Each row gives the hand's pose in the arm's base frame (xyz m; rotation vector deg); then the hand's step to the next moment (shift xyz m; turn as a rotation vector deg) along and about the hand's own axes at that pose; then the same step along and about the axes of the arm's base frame.
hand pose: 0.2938 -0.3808 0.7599 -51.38 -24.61 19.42
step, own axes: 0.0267 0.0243 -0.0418 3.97 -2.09 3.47
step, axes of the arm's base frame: 0.0411 -0.0019 -0.0368 1.94 2.93 4.45
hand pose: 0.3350 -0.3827 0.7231 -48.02 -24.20 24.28
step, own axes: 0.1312 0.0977 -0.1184 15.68 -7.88 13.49
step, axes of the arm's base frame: 0.1519 0.0529 -0.1220 7.68 11.68 17.16
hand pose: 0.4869 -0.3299 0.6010 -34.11 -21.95 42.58
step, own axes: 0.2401 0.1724 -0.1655 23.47 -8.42 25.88
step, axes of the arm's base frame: 0.1609 0.2141 -0.2075 6.80 21.53 27.96
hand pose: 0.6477 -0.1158 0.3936 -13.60 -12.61 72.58
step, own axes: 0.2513 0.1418 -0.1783 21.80 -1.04 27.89
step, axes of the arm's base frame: -0.0057 0.2709 -0.2040 -1.01 22.12 27.64
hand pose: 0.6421 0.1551 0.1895 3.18 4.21 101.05
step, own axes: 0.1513 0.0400 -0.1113 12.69 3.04 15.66
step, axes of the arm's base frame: -0.0770 0.1387 -0.1082 -4.19 12.16 15.81
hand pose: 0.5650 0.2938 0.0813 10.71 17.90 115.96
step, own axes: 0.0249 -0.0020 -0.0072 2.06 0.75 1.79
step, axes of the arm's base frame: -0.0115 0.0220 -0.0075 -1.10 1.76 1.93
